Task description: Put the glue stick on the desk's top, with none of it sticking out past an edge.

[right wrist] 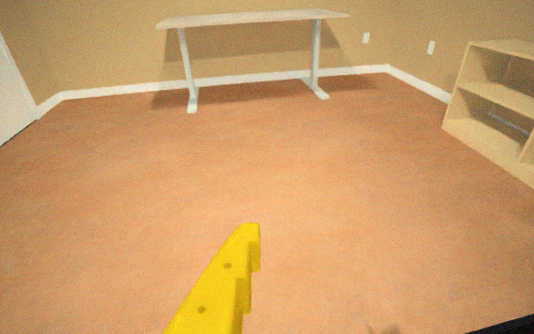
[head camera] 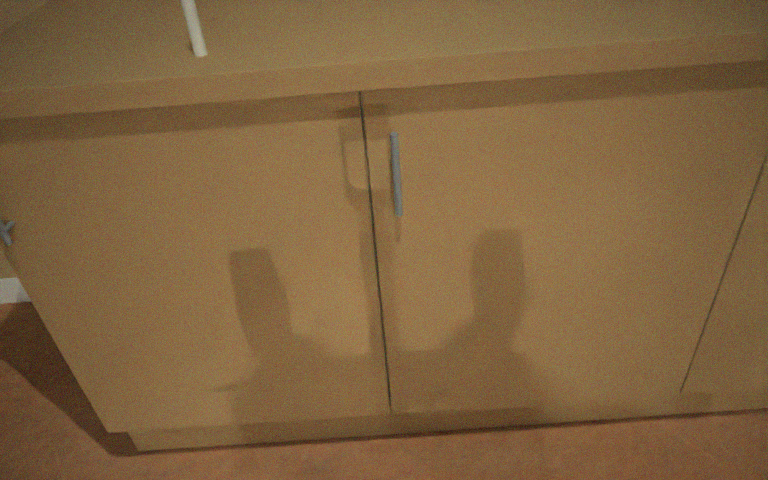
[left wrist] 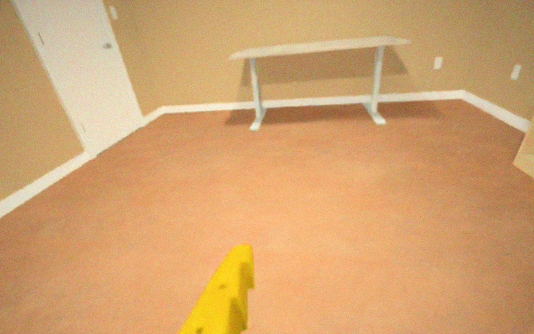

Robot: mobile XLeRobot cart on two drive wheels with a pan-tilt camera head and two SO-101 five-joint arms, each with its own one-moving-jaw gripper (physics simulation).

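Frame: origin at the left arm's base, x ahead, y left, z up, level; centimetres.
Seen in the pictures: left hand, tool point: [left wrist: 252, 259]; right hand, tool point: [right wrist: 259, 240].
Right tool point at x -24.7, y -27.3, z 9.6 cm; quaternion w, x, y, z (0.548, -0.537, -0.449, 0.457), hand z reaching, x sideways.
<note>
Offsets run from my right tool point to a thing's middle. "spot": to the spot under its first point. Level surfaces: height alone.
A thin white glue stick @(dx +111.1, dy +34.4, dz +8.0 cm) [head camera: 194, 28] stands on the wooden cabinet's top @(dz +3.9 cm) [head camera: 396, 28], at the upper left of the head view, close behind the front edge; its upper end is cut off by the frame. The desk @(dz -15.1 cm) [left wrist: 320, 47] [right wrist: 250, 18], with a pale top and white T-shaped legs, stands against the far wall in both wrist views. My left gripper [left wrist: 249, 252] is open, with one notched yellow jaw in view. My right gripper [right wrist: 256, 232] is open in the same way. Both are over the floor, far from the desk. Neither gripper shows in the head view.
The cabinet's doors @(spot: dx +105.3, dy +24.2, dz -22.6 cm) [head camera: 300, 226] fill much of the head view, with a grey handle @(spot: dx +101.8, dy +8.7, dz -12.7 cm) [head camera: 396, 175] sticking out. A wooden shelf unit [left wrist: 525, 161] [right wrist: 510, 46] stands at the right of the wrist views. A white door [left wrist: 75, 65] [right wrist: 12, 100] is at their left.
</note>
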